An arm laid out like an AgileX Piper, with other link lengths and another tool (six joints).
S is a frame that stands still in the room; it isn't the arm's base.
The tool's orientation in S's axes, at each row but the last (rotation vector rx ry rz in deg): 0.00, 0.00, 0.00; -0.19, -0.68, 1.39; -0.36, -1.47, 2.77; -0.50, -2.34, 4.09; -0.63, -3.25, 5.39; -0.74, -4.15, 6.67; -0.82, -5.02, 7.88; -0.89, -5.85, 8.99; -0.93, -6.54, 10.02
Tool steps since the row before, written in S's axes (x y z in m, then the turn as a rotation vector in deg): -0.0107, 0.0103, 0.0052, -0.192, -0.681, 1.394; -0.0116, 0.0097, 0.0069, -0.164, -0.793, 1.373; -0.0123, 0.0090, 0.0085, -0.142, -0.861, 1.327; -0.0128, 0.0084, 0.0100, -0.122, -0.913, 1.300; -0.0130, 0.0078, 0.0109, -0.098, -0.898, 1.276; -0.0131, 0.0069, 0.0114, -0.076, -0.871, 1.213; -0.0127, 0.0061, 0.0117, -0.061, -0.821, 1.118; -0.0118, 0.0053, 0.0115, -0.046, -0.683, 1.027; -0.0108, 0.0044, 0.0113, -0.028, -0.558, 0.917
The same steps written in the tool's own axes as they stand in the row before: -0.0107, 0.0103, 0.0052, -0.192, -0.681, 1.394; -0.0113, 0.0100, 0.0071, -0.167, -0.794, 1.372; -0.0116, 0.0095, 0.0089, -0.150, -0.862, 1.325; -0.0118, 0.0092, 0.0106, -0.134, -0.915, 1.297; -0.0116, 0.0088, 0.0117, -0.110, -0.902, 1.272; -0.0114, 0.0082, 0.0124, -0.090, -0.877, 1.208; -0.0107, 0.0075, 0.0128, -0.077, -0.828, 1.112; -0.0096, 0.0068, 0.0127, -0.049, -0.691, 1.021; -0.0085, 0.0059, 0.0125, -0.022, -0.568, 0.911
